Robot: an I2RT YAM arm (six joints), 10 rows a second.
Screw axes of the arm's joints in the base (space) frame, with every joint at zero. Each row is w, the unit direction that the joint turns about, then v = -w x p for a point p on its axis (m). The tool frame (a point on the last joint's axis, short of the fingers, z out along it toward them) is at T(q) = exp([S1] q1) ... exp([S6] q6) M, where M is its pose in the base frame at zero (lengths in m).
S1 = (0, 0, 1, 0, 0, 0)
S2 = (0, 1, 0, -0.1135, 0, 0.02)
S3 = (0, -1, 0, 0.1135, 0, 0.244)
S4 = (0, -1, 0, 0.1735, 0, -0.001)
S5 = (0, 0, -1, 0, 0.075, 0)
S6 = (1, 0, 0, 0, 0.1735, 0)
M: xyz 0.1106 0 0.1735 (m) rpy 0 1.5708 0 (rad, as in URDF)
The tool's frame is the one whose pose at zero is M.
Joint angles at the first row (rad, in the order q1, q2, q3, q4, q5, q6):
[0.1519 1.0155 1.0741 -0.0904 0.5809 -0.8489]
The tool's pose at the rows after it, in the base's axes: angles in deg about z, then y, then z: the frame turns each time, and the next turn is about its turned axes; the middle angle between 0 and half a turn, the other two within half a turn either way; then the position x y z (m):
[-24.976 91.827 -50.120 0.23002 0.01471 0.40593]
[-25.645 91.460 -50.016 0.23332 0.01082 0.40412]
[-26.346 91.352 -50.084 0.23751 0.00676 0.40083]
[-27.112 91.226 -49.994 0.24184 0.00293 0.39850]
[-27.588 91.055 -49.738 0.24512 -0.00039 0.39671]
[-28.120 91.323 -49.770 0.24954 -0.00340 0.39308]
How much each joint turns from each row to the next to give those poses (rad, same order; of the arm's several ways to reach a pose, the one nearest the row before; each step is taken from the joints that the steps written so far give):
[-0.0027 0.0132 -0.0034 0.0101 0.0039 -0.0047]
[-0.0196 0.0082 -0.0071 0.0232 -0.0078 -0.0028]
[-0.0203 0.0114 -0.0093 0.0231 -0.0081 -0.0026]
[-0.0184 0.0135 -0.0043 0.0205 -0.0050 0.0000]
[-0.0157 0.0103 -0.0039 0.0177 -0.0073 0.0024]
[-0.0140 0.0145 -0.0052 0.0143 -0.0047 0.0022]

